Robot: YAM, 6 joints.
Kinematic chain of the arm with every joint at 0, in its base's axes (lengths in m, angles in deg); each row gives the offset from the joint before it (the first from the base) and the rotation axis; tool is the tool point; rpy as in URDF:
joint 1: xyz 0 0 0.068 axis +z
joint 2: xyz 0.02 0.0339 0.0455 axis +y
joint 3: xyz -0.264 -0.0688 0 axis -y
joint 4: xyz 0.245 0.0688 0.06 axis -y
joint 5: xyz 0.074 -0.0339 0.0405 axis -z
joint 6: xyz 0.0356 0 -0.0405 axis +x
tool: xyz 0 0 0 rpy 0 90 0
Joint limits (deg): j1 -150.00..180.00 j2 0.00..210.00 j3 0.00..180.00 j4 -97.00..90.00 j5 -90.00..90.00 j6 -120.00..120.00
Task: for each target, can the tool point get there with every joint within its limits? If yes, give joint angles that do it. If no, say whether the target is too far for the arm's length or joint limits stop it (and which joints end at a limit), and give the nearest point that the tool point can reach.
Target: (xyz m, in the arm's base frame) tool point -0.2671 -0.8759 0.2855
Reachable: no: too far | nearest point -0.1851 -0.6070 0.2315 | short by 0.286 m
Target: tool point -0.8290 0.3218 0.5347
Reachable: no: too far | nearest point -0.5437 0.2110 0.3864 | short by 0.340 m
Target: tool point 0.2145 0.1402 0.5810
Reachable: yes | joints 27.08 93.93 141.43 -57.60 -49.91 15.30
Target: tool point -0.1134 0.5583 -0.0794
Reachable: yes | joints 102.78 189.07 163.24 -40.97 21.25 -2.98
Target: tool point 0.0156 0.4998 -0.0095
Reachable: yes | joints 91.43 152.13 93.74 12.17 52.14 -4.32
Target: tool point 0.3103 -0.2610 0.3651
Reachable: yes | joints -35.32 115.36 122.76 -72.79 70.62 -35.79
